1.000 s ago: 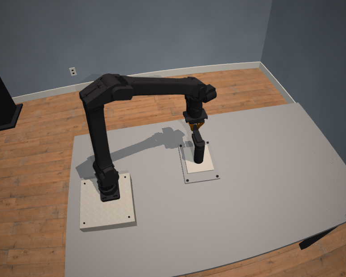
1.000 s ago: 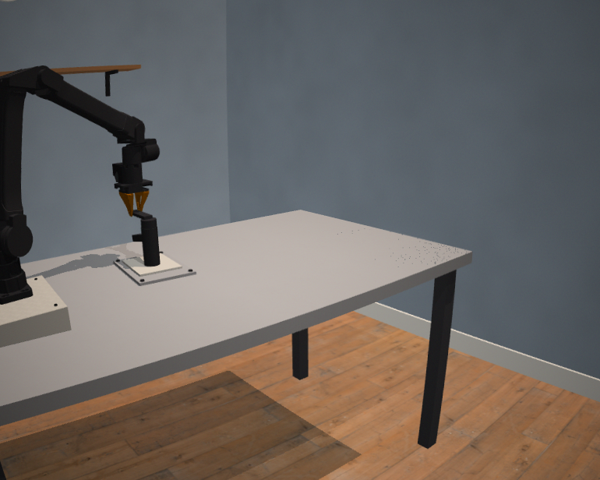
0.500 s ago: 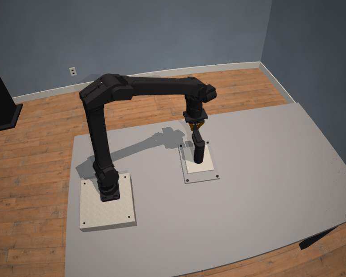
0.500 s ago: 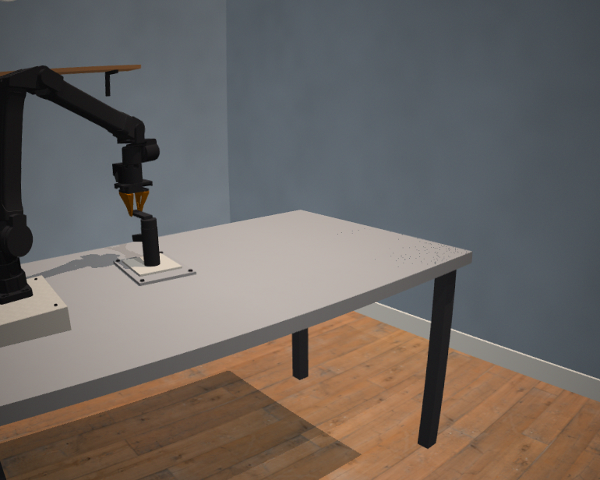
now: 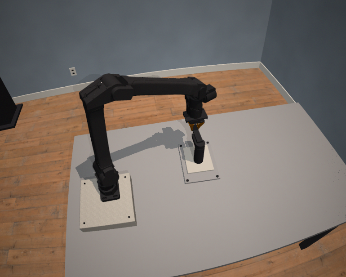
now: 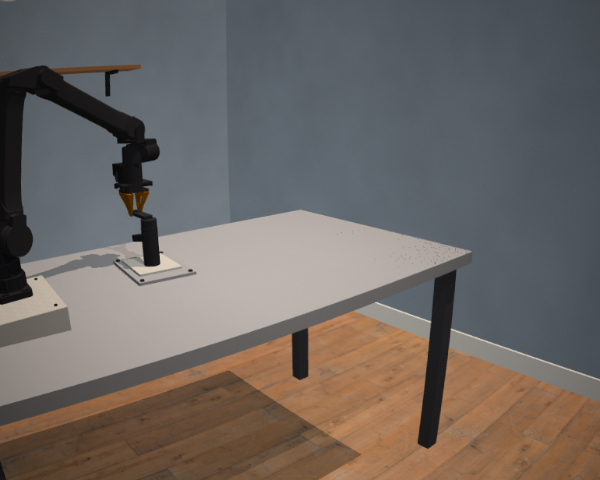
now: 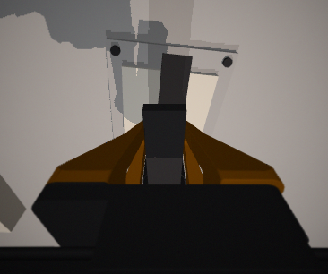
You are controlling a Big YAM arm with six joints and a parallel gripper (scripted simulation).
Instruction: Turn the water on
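Now: hand 30 mm to the left of the flat lever.
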